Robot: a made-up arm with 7 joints.
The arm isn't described. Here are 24 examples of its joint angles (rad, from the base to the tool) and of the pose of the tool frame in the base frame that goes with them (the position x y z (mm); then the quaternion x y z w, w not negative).
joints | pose
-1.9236 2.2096 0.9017 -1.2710 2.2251 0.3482 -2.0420 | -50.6 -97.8 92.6 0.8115 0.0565 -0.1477 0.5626
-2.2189 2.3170 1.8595 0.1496 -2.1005 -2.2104 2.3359 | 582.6 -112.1 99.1 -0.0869 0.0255 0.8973 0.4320
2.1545 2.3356 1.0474 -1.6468 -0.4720 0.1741 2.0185 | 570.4 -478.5 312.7 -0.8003 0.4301 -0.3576 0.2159
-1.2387 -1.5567 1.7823 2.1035 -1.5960 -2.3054 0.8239 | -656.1 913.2 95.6 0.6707 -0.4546 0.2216 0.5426
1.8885 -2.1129 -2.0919 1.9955 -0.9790 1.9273 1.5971 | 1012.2 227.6 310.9 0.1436 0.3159 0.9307 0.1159
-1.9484 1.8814 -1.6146 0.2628 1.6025 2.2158 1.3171 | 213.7 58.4 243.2 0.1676 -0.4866 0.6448 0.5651
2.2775 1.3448 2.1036 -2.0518 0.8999 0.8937 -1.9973 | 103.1 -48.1 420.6 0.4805 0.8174 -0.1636 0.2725
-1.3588 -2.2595 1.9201 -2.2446 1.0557 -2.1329 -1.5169 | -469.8 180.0 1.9 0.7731 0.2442 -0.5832 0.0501
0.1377 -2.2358 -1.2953 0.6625 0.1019 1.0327 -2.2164 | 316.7 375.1 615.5 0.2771 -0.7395 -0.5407 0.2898
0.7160 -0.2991 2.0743 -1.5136 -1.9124 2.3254 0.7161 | 72.6 403.1 633.4 0.2266 0.4758 -0.8057 0.2706
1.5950 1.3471 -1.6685 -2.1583 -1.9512 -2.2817 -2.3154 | 560.6 426.7 494.2 -0.2016 0.2961 -0.9079 0.2177
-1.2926 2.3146 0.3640 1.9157 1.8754 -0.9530 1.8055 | -90.4 -8.7 -29.3 0.1714 0.5934 0.7078 0.3429
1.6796 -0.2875 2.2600 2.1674 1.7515 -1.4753 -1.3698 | 207.4 -55.6 -127.9 0.1468 0.2577 0.8563 0.4229
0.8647 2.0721 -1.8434 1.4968 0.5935 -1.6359 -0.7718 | -359.9 3.4 249.9 -0.2967 0.9190 -0.2423 0.0929
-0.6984 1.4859 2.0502 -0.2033 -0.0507 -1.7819 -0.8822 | -429.1 -228.9 178.1 0.3685 -0.1480 -0.9135 0.0886
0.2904 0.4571 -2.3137 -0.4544 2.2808 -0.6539 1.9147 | 227.4 -113.4 -89.8 0.2900 -0.8544 -0.4235 0.0810
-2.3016 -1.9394 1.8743 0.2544 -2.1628 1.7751 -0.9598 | -68.2 -811.7 673.0 -0.6894 0.6157 0.2212 0.3109
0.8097 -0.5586 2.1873 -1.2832 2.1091 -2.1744 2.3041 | 356.4 408.5 -115.9 -0.1902 0.3191 0.9279 0.0309
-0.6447 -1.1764 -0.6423 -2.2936 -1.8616 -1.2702 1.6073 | -216.9 -361.4 605.5 -0.4653 0.8246 0.2664 0.1804
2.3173 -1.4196 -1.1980 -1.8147 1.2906 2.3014 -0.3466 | 269.4 -392.6 171.6 -0.0611 0.4953 0.5546 0.6658
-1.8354 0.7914 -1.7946 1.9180 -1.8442 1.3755 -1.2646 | 553.1 -219.2 -345.0 0.6326 -0.2223 -0.7367 0.0877
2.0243 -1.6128 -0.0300 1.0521 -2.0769 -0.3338 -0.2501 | 1117.4 -209.3 142.6 -0.9632 -0.2056 0.1728 0.0107
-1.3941 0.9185 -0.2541 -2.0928 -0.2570 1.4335 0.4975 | -591.4 452.5 259.6 -0.9668 -0.1492 0.1325 0.1599
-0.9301 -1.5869 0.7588 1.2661 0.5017 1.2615 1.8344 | -471.8 679.9 227.2 -0.8323 0.1544 -0.2821 0.4516
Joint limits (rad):
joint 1: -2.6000..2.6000
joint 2: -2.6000..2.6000
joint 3: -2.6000..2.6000
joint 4: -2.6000..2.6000
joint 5: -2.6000..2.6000
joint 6: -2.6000..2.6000
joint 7: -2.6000..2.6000
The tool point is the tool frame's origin. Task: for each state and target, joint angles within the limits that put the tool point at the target. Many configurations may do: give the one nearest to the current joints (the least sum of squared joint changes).
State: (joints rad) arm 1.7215 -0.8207 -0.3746 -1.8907 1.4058 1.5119 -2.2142
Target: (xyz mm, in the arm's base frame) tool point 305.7 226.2 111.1
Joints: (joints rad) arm 1.3450 -0.5965 -0.7634 -1.6071 1.9672 1.4039 -2.2937
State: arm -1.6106 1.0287 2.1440 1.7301 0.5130 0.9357 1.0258
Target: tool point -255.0 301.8 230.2
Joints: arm -2.1251 1.0222 1.4693 2.0391 0.8221 0.9479 1.1272
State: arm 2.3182 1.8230 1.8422 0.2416 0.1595 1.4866 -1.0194
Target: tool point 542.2 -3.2 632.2
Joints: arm 2.5111 2.2102 1.8071 -0.0186 -0.0074 1.4160 -1.0554
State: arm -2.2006 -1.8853 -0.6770 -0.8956 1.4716 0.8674 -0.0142
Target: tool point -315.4 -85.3 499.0
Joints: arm -2.4540 -2.5378 -1.1213 -1.3176 1.2163 0.7290 -0.3610
